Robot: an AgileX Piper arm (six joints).
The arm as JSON. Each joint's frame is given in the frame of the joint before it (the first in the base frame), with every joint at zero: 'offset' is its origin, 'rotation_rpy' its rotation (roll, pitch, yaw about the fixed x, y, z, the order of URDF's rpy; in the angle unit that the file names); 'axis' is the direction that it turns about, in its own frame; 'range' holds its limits. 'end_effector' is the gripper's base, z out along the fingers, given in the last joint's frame.
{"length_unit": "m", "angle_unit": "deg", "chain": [
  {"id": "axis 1", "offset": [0.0, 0.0, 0.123], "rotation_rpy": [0.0, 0.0, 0.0], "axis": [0.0, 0.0, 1.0], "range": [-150.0, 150.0]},
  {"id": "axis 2", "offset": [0.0, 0.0, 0.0], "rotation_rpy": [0.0, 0.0, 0.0], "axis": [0.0, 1.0, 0.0], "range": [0.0, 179.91]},
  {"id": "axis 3", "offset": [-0.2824, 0.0, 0.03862], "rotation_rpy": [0.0, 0.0, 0.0], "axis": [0.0, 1.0, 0.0], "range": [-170.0, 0.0]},
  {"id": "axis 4", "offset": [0.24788, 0.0, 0.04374], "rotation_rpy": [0.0, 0.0, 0.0], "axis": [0.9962, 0.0, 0.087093], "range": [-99.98, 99.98]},
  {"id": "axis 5", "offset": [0.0, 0.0, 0.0], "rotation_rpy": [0.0, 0.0, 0.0], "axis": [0.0, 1.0, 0.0], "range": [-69.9, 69.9]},
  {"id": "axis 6", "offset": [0.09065, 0.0, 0.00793], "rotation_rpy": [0.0, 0.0, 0.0], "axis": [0.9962, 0.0, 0.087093], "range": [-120.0, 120.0]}
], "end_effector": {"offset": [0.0, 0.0, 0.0], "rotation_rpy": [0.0, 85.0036, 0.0]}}
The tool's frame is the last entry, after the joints.
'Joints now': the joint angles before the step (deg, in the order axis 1, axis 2, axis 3, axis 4, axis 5, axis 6). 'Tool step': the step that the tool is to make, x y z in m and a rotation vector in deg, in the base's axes. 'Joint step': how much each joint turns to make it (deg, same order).
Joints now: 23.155, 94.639, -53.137, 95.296, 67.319, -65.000
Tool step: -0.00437, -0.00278, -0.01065, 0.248, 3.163, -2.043
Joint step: 0.001, -0.026, 3.053, 2.543, -0.674, -0.320
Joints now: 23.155, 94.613, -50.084, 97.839, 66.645, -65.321
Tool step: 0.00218, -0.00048, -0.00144, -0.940, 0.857, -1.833
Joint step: 0.000, -0.097, 0.112, 0.360, -1.891, 0.973
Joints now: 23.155, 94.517, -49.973, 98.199, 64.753, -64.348
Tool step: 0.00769, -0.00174, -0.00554, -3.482, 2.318, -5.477
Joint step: 0.001, -0.024, 0.000, 0.287, -6.135, 3.023
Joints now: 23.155, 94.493, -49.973, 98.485, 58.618, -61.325
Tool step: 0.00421, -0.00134, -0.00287, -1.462, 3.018, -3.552
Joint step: 0.000, 0.000, 0.000, 0.262, -3.311, 3.443
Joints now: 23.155, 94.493, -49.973, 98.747, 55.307, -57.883
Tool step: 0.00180, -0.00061, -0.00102, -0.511, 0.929, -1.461
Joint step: 0.000, 0.001, 0.000, 0.240, -1.341, 1.052
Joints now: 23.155, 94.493, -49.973, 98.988, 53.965, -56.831
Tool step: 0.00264, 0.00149, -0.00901, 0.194, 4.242, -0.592
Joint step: 0.001, 1.727, 0.001, 0.211, 0.404, 2.698
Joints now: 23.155, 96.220, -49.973, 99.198, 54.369, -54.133
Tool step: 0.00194, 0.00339, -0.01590, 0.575, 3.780, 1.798
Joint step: 0.000, 3.310, -0.001, -0.001, 2.663, 0.450
